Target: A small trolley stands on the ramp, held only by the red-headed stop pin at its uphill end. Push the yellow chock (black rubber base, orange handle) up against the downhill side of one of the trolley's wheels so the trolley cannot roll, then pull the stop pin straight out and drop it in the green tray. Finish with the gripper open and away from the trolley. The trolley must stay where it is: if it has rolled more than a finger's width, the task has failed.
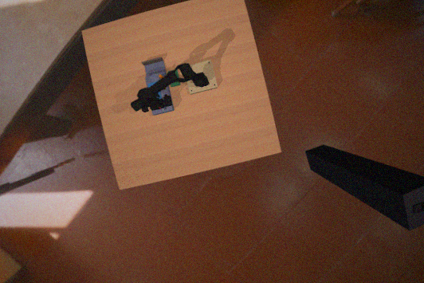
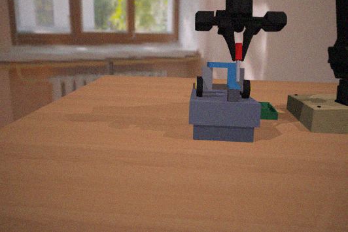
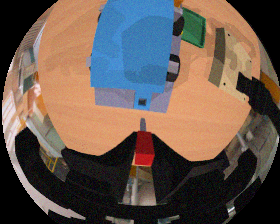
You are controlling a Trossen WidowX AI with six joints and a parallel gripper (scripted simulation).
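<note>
Right now my gripper tip is 40 mm past the yellow chock, 190 mm to the left of it and 90 mm above it. Also, from my gripper tip: trolley: 20 mm ahead, 110 mm to the right, 60 mm below; red-headed stop pin: right at my gripper tip.
</note>
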